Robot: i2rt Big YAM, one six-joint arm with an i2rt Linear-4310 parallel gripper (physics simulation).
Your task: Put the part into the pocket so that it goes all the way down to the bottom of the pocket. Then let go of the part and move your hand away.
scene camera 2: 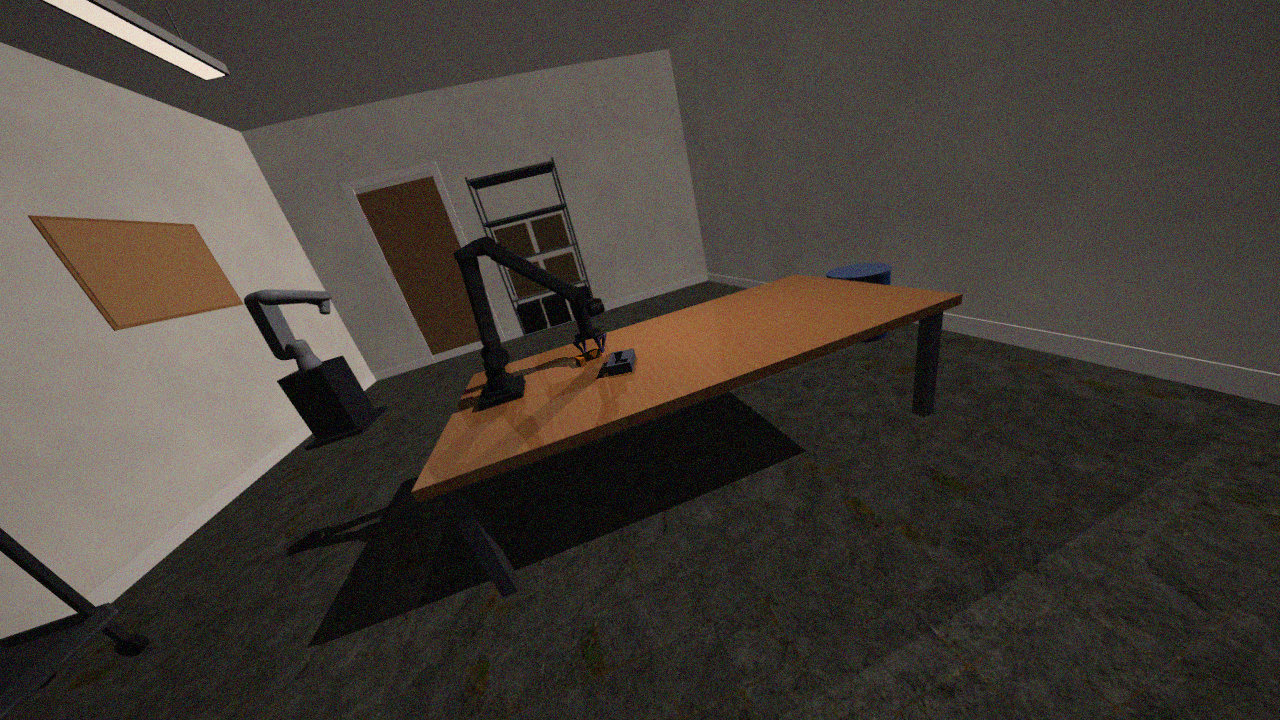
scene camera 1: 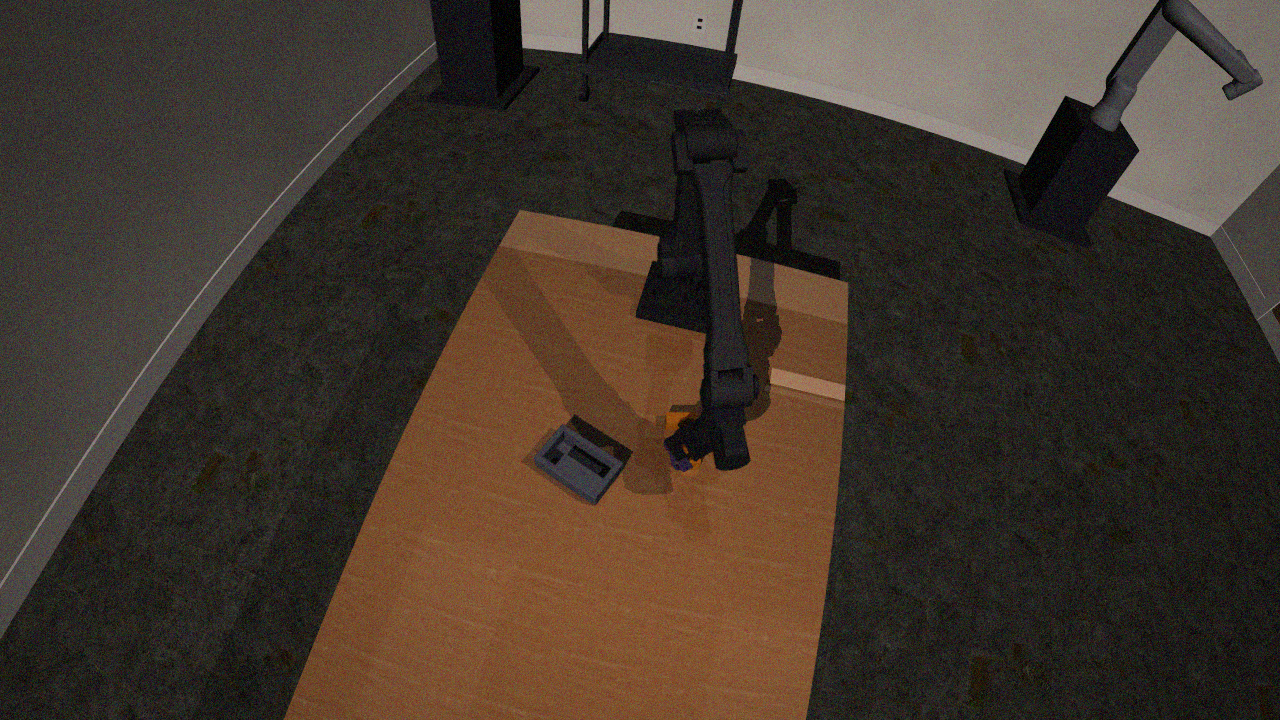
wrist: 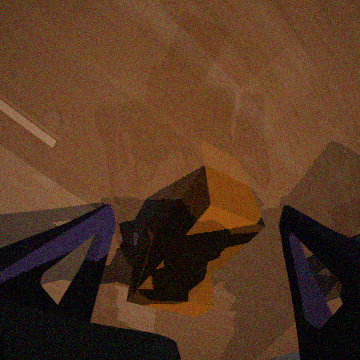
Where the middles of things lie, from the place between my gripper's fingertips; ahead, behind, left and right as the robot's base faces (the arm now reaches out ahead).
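Labels:
With the pocket block [scene camera 1: 589,471], my hand is 200 mm to the left of it and 80 mm short of it, and my hand is also 10 mm below it.

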